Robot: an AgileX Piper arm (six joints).
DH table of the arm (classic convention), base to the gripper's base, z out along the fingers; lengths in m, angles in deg. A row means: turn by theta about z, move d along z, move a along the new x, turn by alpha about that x. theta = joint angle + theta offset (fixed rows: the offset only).
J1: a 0, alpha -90, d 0.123, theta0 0
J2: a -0.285, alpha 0, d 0, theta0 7.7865
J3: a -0.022, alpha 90, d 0, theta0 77.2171
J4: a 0, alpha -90, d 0.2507, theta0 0
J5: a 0, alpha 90, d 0, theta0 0
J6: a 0, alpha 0, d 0.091, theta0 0
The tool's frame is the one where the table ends.
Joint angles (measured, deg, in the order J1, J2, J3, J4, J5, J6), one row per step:
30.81, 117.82, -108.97, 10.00, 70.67, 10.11
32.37, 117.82, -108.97, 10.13, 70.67, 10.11
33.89, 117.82, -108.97, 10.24, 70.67, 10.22
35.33, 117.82, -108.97, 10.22, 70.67, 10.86
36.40, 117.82, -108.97, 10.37, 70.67, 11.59
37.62, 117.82, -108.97, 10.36, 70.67, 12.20
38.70, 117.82, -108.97, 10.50, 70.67, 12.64
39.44, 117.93, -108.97, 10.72, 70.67, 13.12
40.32, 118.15, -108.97, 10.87, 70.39, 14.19
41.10, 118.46, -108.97, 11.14, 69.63, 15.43
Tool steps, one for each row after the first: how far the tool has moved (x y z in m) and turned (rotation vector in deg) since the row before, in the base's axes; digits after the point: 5 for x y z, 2 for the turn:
-0.00675, 0.01020, 0.00003, 0.11, 0.07, 1.55
-0.00683, 0.00973, 0.00003, 0.11, 0.09, 1.41
-0.00661, 0.00890, -0.00001, 0.06, 0.17, 0.83
-0.00519, 0.00670, 0.00004, 0.21, 0.30, 0.37
-0.00592, 0.00730, 0.00000, 0.06, 0.18, 0.64
-0.00550, 0.00653, 0.00004, 0.16, 0.22, 0.65
-0.00373, 0.00474, -0.00079, 0.15, 0.37, 0.27
-0.00390, 0.00585, -0.00154, 0.25, 0.38, -0.20
-0.00283, 0.00596, -0.00201, 0.59, 0.23, -0.56

